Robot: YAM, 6 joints.
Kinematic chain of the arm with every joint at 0, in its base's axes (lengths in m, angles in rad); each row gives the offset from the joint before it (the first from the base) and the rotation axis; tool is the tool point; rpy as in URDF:
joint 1: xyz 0 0 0.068 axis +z
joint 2: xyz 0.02 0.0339 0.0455 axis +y
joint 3: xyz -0.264 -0.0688 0 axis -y
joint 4: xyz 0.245 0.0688 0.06 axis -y
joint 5: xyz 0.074 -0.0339 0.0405 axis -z
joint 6: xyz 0.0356 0 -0.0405 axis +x
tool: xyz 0 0 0 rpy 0 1.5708 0
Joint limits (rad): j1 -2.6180..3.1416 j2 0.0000..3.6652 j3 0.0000..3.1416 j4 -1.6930..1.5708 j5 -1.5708..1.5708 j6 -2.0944..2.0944
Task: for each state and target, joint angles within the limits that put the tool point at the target. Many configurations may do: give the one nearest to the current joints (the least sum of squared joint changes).
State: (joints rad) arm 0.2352 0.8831 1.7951 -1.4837 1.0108 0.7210
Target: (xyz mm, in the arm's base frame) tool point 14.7 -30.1 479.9
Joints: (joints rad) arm 0.1554 0.7966 1.7101 -1.5463 1.1180 0.7210
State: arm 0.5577 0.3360 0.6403 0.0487 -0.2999 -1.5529
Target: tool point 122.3 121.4 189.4
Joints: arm 0.7194 0.7718 0.2974 -0.0037 -0.3064 -1.5529
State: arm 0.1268 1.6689 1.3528 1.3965 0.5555 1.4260
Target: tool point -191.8 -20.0 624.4
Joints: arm 0.0168 0.8671 2.0206 1.3671 0.4906 1.4260
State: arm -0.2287 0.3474 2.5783 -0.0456 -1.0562 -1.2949
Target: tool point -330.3 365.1 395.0
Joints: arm -0.7699 0.2278 2.5023 -0.1107 -1.1315 -1.2949
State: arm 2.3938 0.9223 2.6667 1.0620 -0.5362 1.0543
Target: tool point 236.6 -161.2 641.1
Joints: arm 2.5962 1.0101 2.6709 0.8176 -0.4376 1.0543
